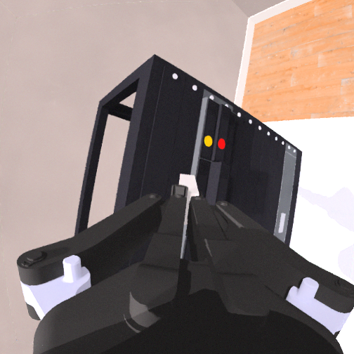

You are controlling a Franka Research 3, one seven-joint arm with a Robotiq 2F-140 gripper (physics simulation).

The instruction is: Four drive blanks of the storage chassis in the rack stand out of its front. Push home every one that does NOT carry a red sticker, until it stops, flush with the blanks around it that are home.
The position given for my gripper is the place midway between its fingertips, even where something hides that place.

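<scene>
My gripper (pixel 185 186). Drive blank (pixel 217 182).
</scene>
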